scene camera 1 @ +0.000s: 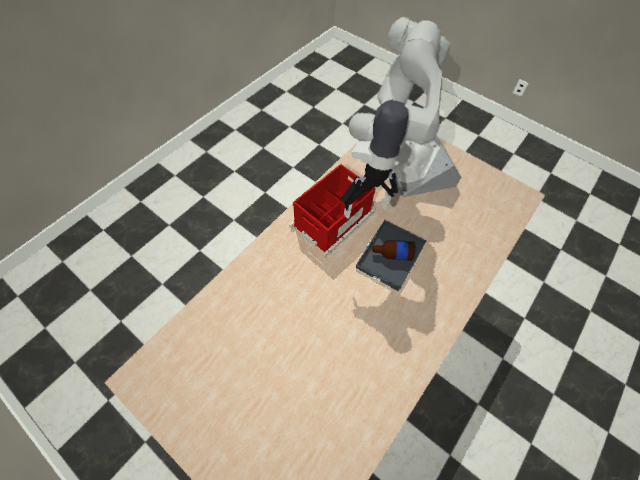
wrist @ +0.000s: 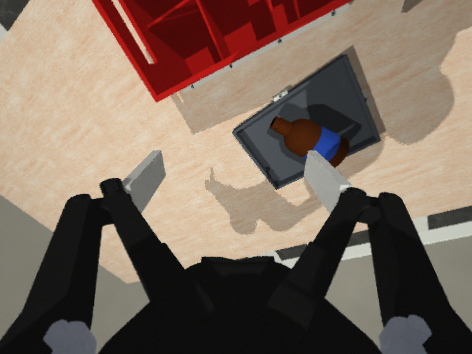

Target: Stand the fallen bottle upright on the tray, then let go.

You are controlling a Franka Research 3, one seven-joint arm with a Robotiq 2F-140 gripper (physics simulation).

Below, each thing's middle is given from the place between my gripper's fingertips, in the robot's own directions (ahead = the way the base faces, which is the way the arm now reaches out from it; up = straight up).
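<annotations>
Looking at the brown bottle (wrist: 301,135), I find that my hand is 23 cm above it, while also being 8 cm past it and 12 cm to the right of it.
</annotations>
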